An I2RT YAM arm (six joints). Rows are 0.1 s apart.
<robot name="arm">
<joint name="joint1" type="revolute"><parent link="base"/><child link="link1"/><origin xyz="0.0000 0.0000 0.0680"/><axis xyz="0 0 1"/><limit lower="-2.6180" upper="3.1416"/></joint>
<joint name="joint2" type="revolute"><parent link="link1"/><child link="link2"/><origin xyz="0.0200 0.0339 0.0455"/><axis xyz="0 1 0"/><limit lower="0.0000" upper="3.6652"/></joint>
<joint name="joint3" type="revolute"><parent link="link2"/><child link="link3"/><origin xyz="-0.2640 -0.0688 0.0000"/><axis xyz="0 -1 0"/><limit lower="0.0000" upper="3.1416"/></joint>
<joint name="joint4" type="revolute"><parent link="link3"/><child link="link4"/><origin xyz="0.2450 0.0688 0.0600"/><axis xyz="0 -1 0"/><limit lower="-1.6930" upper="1.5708"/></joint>
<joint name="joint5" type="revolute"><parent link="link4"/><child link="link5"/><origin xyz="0.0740 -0.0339 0.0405"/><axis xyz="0 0 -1"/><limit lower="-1.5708" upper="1.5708"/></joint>
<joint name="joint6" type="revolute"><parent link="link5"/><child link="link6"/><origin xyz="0.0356 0.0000 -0.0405"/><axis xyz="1 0 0"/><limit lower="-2.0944" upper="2.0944"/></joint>
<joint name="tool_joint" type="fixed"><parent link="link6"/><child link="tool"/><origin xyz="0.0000 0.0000 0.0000" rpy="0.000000 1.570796 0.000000"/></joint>
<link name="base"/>
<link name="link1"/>
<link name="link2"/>
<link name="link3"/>
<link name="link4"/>
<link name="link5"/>
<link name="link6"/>
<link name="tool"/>
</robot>
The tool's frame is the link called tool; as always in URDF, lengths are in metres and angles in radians.
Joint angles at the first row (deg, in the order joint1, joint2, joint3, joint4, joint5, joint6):
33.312 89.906 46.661 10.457 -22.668 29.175
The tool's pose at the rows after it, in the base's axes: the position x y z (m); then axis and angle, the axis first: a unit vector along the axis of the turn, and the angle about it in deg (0 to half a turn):
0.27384 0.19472 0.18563 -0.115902 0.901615 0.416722 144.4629
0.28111 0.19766 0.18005 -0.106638 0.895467 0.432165 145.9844
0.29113 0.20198 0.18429 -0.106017 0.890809 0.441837 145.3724
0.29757 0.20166 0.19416 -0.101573 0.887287 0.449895 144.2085
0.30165 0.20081 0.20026 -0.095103 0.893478 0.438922 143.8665
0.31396 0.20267 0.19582 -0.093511 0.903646 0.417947 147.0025
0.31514 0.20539 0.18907 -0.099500 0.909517 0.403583 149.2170
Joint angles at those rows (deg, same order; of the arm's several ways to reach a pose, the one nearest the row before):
33.050 92.627 46.842 12.995 -22.933 31.023
32.607 95.086 47.807 14.766 -24.956 32.866
32.258 96.762 50.264 15.292 -25.662 33.310
31.643 96.595 52.027 14.943 -25.929 33.837
31.291 96.411 53.779 12.232 -24.787 33.486
30.502 99.391 57.911 6.529 -25.398 32.080
30.760 100.808 59.069 3.696 -25.486 30.850

